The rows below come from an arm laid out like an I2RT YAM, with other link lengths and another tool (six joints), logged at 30 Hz.
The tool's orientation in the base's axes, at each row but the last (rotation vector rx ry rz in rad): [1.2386, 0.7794, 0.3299]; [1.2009, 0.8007, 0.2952]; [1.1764, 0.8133, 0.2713]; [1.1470, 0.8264, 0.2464]
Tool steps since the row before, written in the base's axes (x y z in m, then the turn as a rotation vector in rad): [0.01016, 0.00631, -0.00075, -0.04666, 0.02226, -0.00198]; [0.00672, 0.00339, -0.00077, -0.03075, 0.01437, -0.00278]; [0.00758, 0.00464, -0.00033, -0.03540, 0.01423, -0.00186]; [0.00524, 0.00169, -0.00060, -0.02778, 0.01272, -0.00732]
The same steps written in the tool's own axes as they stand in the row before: [0.01132, 0.00315, 0.00237, -0.01841, -0.00305, -0.04825]; [0.00702, 0.00188, 0.00211, -0.01173, -0.00346, -0.03178]; [0.00811, 0.00315, 0.00187, -0.01542, -0.00369, -0.03475]; [0.00484, 0.00138, 0.00232, -0.00857, -0.00738, -0.02931]
